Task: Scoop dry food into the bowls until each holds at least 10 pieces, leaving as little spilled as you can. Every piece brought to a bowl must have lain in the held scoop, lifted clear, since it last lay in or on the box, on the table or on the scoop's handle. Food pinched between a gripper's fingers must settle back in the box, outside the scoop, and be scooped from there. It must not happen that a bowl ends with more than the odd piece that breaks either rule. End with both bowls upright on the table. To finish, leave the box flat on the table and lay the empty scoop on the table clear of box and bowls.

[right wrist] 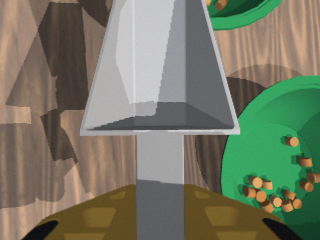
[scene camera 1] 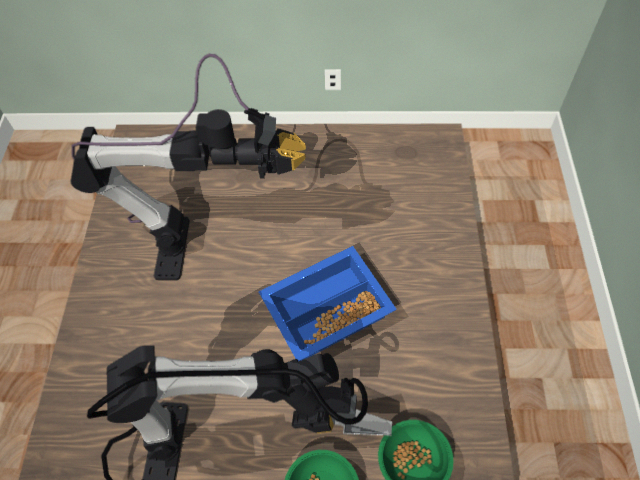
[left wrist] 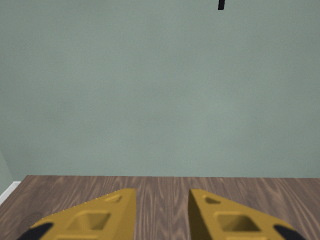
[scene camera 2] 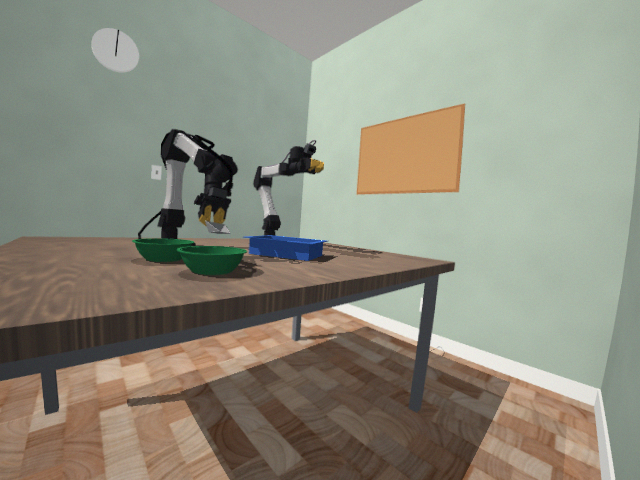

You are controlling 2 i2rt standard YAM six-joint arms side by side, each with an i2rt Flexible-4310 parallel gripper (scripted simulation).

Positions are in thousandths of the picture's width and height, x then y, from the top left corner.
Scene:
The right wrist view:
right gripper: 502,806
grey scoop: 498,323
green bowl: 814,627
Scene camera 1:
left gripper: 477,316
blue box: 471,622
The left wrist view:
left gripper: 508,823
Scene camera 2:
right gripper: 332,474
blue box: 470,520
green bowl: 241,520
green bowl: 324,543

